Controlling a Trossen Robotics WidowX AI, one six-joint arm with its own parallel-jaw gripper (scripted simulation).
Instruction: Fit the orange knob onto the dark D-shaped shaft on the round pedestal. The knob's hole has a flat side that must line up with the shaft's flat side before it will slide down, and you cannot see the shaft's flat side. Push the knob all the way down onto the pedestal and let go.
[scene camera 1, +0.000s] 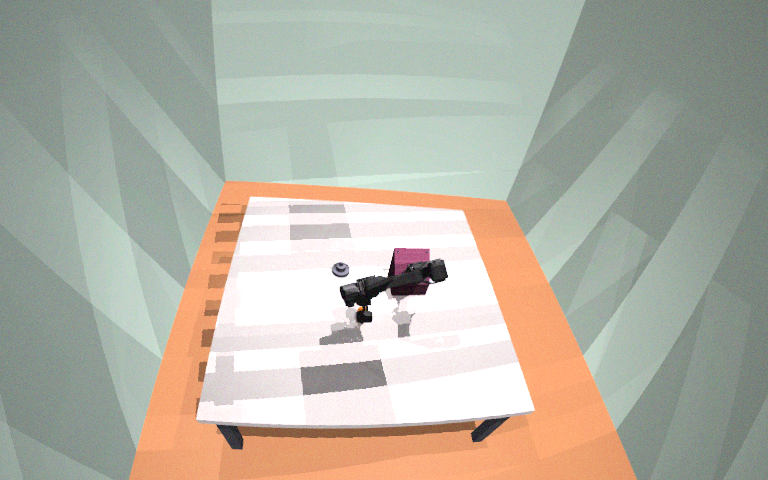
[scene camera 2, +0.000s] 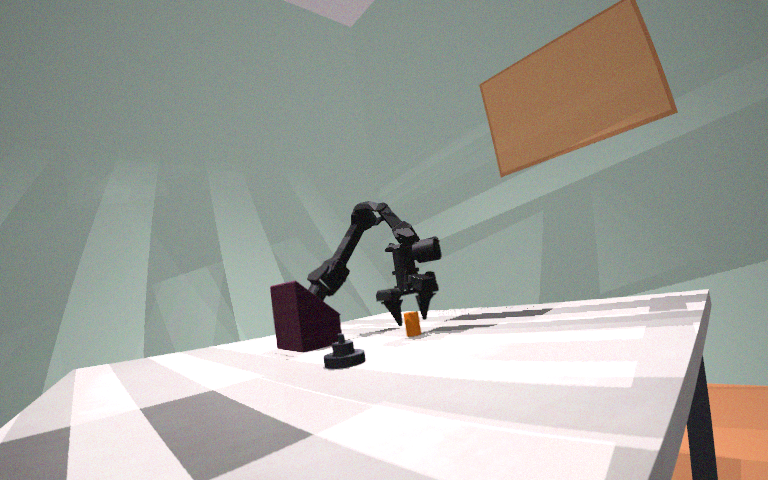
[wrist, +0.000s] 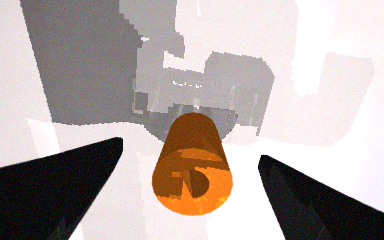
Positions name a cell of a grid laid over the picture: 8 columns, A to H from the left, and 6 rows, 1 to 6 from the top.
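Gripper (scene camera 2: E5) open, holding nothing; in the wrist view, the gripper (wrist: D4) is visible as well. An orange knob (wrist: E5) is also present.
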